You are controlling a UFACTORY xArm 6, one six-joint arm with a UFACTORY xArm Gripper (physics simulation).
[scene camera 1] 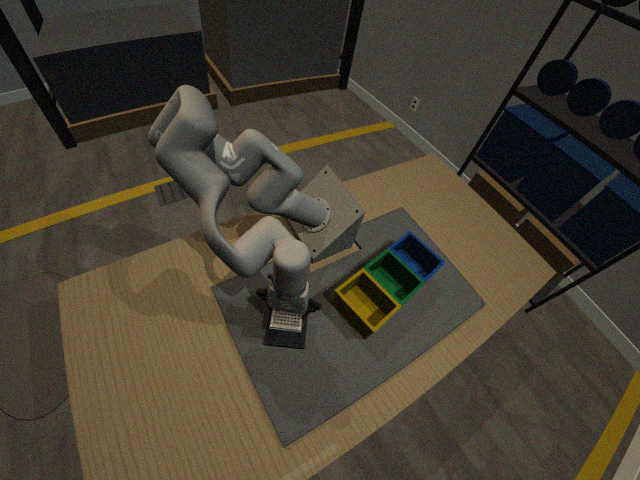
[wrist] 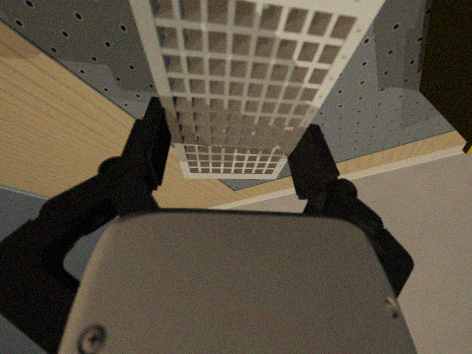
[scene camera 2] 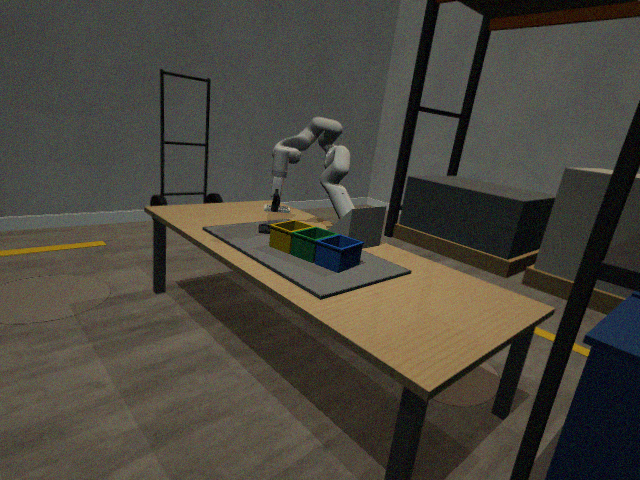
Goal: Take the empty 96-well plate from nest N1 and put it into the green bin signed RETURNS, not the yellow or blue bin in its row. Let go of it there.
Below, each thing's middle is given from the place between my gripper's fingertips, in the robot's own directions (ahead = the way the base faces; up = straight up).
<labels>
Right now the 96-well plate [wrist: 239,91] is 10 mm behind my hand and 10 mm to the left of it. Round my hand: dark nest [scene camera 1: 286,339]: 10 mm behind, 10 mm to the left, 110 mm below.
</labels>
